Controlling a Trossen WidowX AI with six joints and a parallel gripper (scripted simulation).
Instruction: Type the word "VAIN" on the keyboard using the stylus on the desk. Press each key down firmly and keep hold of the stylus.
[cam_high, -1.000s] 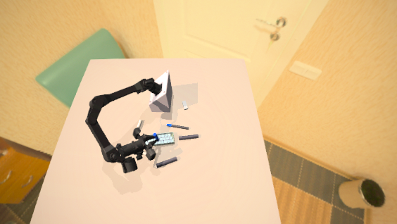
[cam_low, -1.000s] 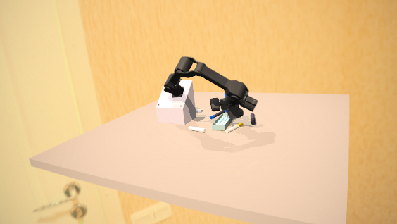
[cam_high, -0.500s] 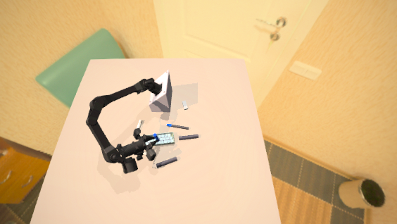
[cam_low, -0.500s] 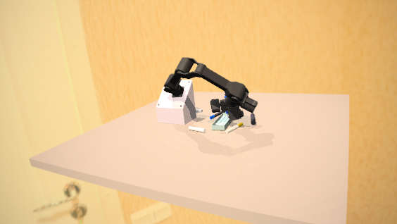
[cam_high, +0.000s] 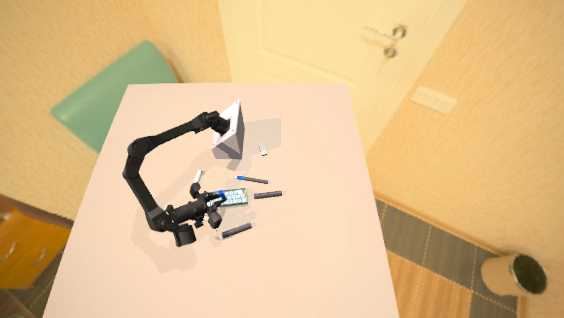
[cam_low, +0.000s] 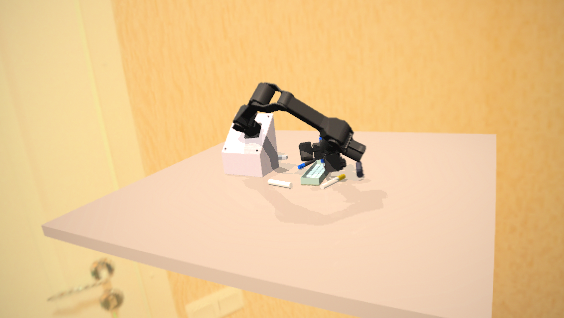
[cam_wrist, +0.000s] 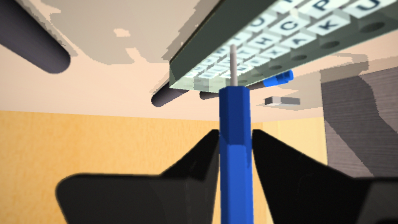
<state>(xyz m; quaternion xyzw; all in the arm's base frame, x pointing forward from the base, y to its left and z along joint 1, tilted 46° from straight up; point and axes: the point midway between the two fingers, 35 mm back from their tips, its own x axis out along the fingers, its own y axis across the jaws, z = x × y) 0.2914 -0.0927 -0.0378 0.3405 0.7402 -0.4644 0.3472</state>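
The blue-tipped grey pen lies 110 mm behind my gripper tip, 90 mm to the left of it and 70 mm below it. The rest, counted from my gripper tip: blue stylus 10 mm below; white stick 110 mm behind, 140 mm to the right, 70 mm below; yellow-tipped white pen 70 mm ahead, 70 mm to the right, 70 mm below.
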